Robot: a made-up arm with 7 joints. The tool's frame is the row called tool.
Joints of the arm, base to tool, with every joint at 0 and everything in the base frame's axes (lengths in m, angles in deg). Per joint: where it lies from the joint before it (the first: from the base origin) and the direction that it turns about. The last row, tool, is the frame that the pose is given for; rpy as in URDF.
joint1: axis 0 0 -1 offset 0 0 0.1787
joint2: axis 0 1 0 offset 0 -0.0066 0.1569
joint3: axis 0 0 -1 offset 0 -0.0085 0.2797
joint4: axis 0 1 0 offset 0 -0.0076 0.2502
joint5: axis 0 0 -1 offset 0 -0.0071 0.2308
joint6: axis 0 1 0 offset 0 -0.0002 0.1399
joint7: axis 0 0 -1 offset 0 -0.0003 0.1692
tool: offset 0 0 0 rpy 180 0 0
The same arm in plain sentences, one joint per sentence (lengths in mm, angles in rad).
The arm has seven revolute joints in a row. What follows holds with every joint at zero, and every direction is one of the base frame's. Joint 1 is mounted 178.7 mm along +z from the base frame's origin and turns about -z. Joint 2 is mounted 6.6 mm along -y and 156.9 mm along +z from joint 1 and turns about +y. Joint 3 is mounted 8.5 mm along -y and 279.7 mm along +z from joint 2 and turns about -z. Joint 4 is mounted 7.6 mm along -y and 250.2 mm along +z from joint 3 and turns about +y. Joint 5 is mounted 7.1 mm along -y and 230.8 mm along +z from joint 4 and turns about -z. Joint 6 is mounted 0.2 mm along -y and 139.9 mm along +z from joint 5 and turns about +y. Joint 7 is mounted 0.3 mm along -y and 169.2 mm along +z from joint 6 and turns about -z. The tool frame, which is the frame that the pose is given for, is mounted at the same point as joint 7; its axes are the base frame's turned by roll 3.1416, pitch 0.0000 and yaw 0.0000 rad (as in URDF: about the fixed x, then y, then z).
